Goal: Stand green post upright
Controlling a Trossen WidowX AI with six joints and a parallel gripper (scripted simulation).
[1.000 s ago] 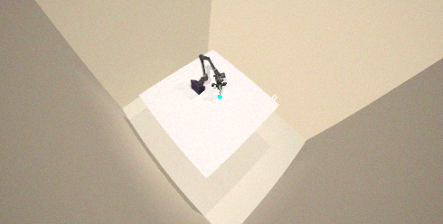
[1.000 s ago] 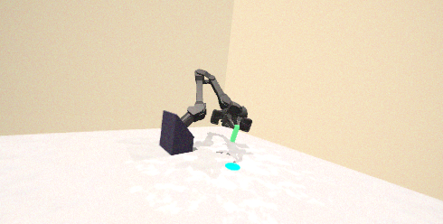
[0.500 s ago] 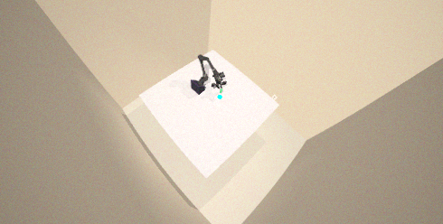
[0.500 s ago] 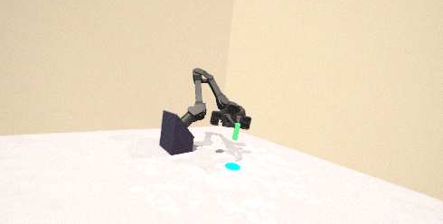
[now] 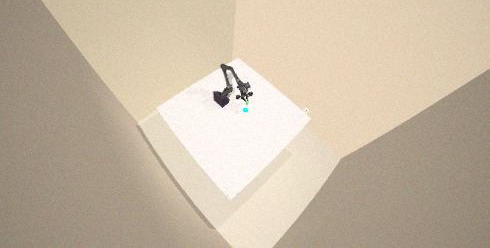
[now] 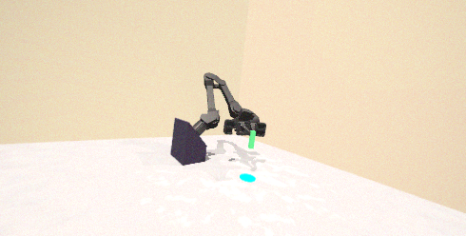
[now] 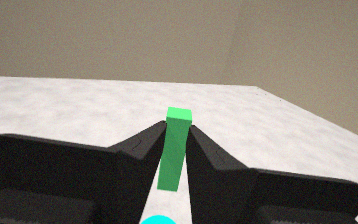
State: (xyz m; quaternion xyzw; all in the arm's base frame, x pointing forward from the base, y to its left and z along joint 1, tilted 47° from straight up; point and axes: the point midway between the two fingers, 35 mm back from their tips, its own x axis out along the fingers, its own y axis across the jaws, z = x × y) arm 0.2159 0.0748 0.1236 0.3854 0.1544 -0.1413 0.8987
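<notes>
Right now my gripper tip is 16 cm above the cyan circle. Also, from my gripper tip: green post: 2 cm below.
</notes>
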